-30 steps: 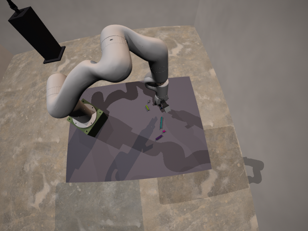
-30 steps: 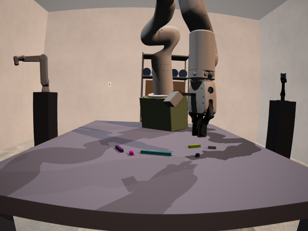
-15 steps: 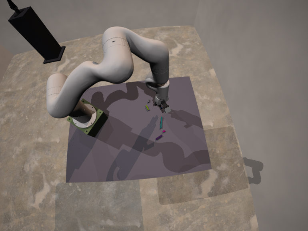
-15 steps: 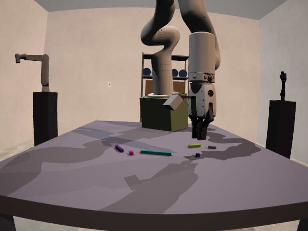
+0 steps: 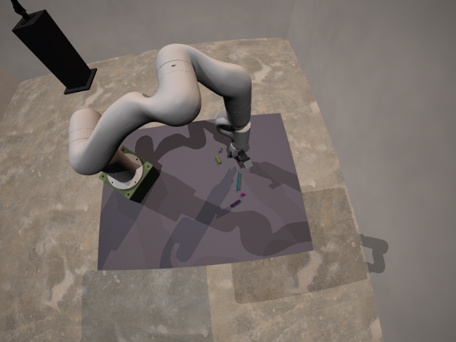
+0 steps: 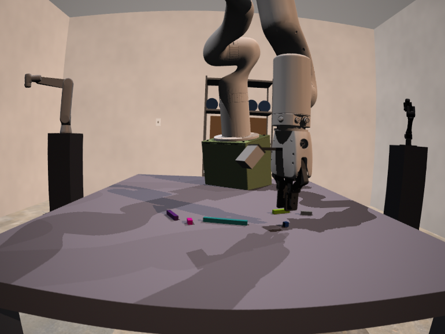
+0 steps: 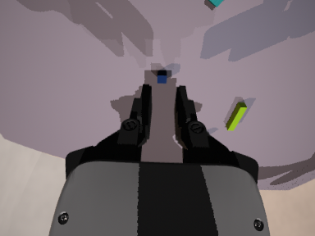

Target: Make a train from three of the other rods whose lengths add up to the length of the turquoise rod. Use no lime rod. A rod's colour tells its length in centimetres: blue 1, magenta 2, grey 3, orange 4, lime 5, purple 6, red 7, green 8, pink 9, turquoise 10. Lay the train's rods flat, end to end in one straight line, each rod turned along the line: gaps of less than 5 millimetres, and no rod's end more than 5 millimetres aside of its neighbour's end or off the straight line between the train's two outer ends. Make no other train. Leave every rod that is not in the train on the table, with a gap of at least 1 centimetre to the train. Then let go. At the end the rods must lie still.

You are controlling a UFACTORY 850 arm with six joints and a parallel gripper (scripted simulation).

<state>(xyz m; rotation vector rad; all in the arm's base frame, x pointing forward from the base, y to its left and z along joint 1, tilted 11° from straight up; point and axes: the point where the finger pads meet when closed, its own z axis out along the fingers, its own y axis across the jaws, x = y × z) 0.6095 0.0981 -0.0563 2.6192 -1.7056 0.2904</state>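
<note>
My hand is 5 cm above the blue rod. The rest, counted from my hand: grey rod 11 cm behind, 8 cm to the left, 5 cm below; then turquoise rod 14 cm to the right, 5 cm below, 1 cm behind; then lime rod 12 cm behind, 5 cm below, 1 cm to the left.
</note>
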